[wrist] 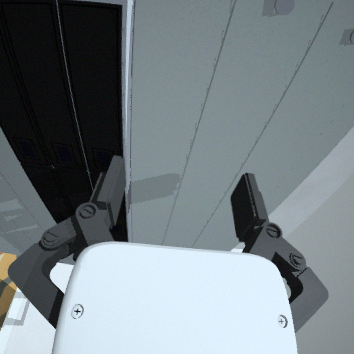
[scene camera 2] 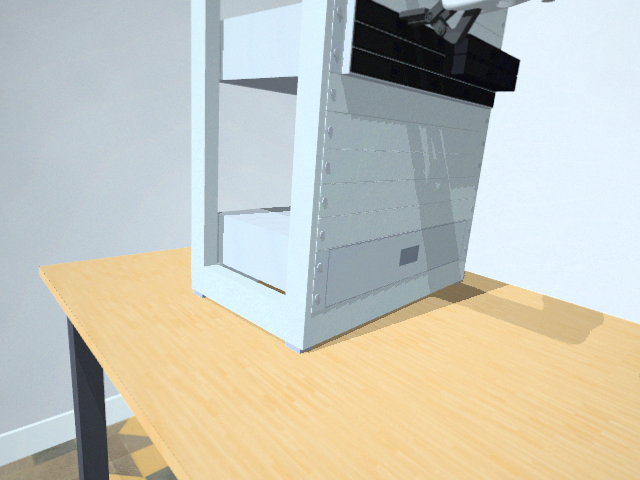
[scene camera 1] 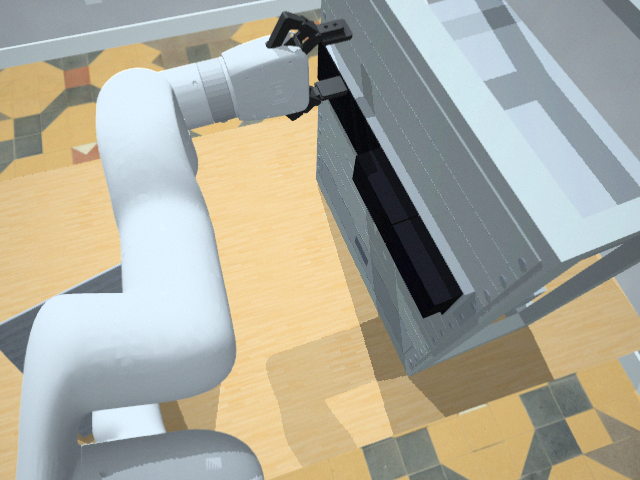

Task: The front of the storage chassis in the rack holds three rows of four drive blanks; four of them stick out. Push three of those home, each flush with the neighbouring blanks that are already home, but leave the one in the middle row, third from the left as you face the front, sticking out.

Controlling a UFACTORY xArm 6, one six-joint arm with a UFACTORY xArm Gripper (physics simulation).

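Frame: origin at the arm's base, x down, y ahead, z right, level; metres.
Seen in the pictures: gripper, fingertip midpoint: (wrist: 181,177) (scene camera 1: 346,58).
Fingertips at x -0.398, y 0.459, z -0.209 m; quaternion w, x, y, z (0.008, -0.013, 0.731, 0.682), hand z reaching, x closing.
Observation:
Offsets run from my fingertips to a thing's top centre. "pt": to the spot under its first point. Level surfaces: height alone.
The storage chassis holds black blanks. Its left-hand blanks {pt dx +0.079, dy -0.004, dz -0.037 m} (scene camera 2: 385,38) (wrist: 92,90) sit in. Third and fourth blanks stick out in the top row: the third {dx +0.044, dy +0.044, dz +0.171 m} (scene camera 1: 387,193) (scene camera 2: 479,51) and the fourth {dx +0.044, dy +0.056, dz +0.281 m} (scene camera 1: 423,263) (scene camera 2: 506,63). Below them the middle-row third blank {dx +0.072, dy +0.044, dz +0.171 m} (scene camera 2: 476,71) and fourth blank {dx +0.072, dy +0.056, dz +0.281 m} (scene camera 2: 505,80) stick out too. My gripper (scene camera 1: 338,59) (wrist: 181,177) is open and empty, near the chassis' left half. Its lower finger is close to the top row's upper edge, its upper finger before the grey panels. Contact cannot be told. The gripper partly shows in scene camera 2.
The rack (scene camera 1: 599,227) (scene camera 2: 302,258) stands on the wooden table {dx +0.502 m} (scene camera 1: 258,232) (scene camera 2: 413,403). Grey panels (scene camera 1: 444,155) (scene camera 2: 382,165) (wrist: 170,90) lie above and below the chassis. The white arm (scene camera 1: 170,248) extends along the rack's front side.

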